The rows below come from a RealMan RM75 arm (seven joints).
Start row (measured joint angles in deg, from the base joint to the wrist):
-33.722, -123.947, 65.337, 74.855, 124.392, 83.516, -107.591
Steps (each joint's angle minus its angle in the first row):
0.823, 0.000, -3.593, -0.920, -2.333, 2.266, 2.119
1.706, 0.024, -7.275, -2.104, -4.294, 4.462, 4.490
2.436, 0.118, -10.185, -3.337, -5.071, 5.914, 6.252
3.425, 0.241, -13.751, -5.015, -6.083, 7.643, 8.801
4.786, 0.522, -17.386, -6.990, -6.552, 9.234, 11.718
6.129, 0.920, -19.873, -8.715, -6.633, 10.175, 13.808
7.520, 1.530, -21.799, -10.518, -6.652, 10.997, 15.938
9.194, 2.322, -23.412, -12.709, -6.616, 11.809, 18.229
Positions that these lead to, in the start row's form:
-32.899, -123.947, 61.744, 73.935, 122.059, 85.782, -105.472
-32.016, -123.923, 58.062, 72.751, 120.098, 87.978, -103.101
-31.286, -123.829, 55.152, 71.518, 119.321, 89.430, -101.339
-30.297, -123.706, 51.586, 69.840, 118.309, 91.159, -98.790
-28.936, -123.425, 47.951, 67.865, 117.840, 92.750, -95.873
-27.593, -123.027, 45.464, 66.140, 117.759, 93.691, -93.783
-26.202, -122.417, 43.538, 64.337, 117.740, 94.513, -91.653
-24.528, -121.625, 41.925, 62.146, 117.776, 95.325, -89.362

